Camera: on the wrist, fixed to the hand. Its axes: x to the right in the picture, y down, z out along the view.
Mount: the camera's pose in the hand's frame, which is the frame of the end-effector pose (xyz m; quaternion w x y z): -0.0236 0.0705 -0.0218 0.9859 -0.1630 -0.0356 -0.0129
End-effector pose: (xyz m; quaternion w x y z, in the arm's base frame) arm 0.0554 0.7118 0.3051 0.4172 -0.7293 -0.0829 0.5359
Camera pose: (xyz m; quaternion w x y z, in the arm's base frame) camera 0.0412 0.6421 0.2744 0.2964 -0.7669 -0.1933 0.5354
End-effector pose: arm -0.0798 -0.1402 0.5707 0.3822 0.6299 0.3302 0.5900
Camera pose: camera -0.1060 -0.1932 0.6208 0.4989 0.5755 0.2239 0.6082
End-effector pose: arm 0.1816 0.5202 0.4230 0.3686 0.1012 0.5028 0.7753
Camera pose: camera 0.1537 0.4732 0.4779 0.4078 0.0608 0.3575 0.8380
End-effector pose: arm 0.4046 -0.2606 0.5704 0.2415 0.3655 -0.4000 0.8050
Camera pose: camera 0.3625 -0.2847 0.5100 0.2938 0.3548 -0.5295 0.7123
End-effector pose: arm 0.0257 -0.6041 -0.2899 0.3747 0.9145 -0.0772 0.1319
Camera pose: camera -0.0177 -0.6376 -0.2352 0.5174 0.8462 -0.0992 0.0801
